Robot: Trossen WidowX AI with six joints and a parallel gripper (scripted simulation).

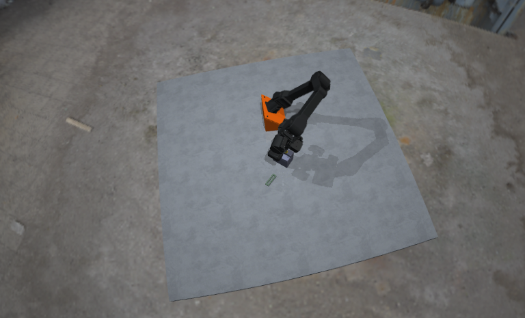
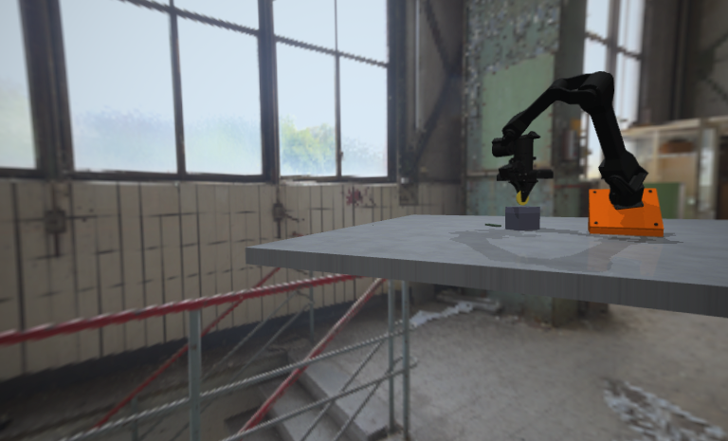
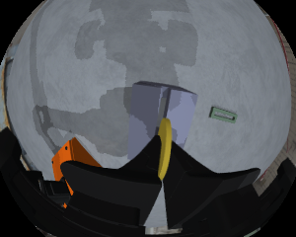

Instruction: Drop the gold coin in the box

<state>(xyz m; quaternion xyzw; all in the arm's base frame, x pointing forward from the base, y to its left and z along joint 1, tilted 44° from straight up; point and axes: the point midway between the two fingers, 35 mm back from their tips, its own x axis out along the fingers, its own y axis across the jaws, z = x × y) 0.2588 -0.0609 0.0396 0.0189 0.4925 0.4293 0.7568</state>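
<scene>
The gold coin lies 10 mm above my gripper tip.
</scene>
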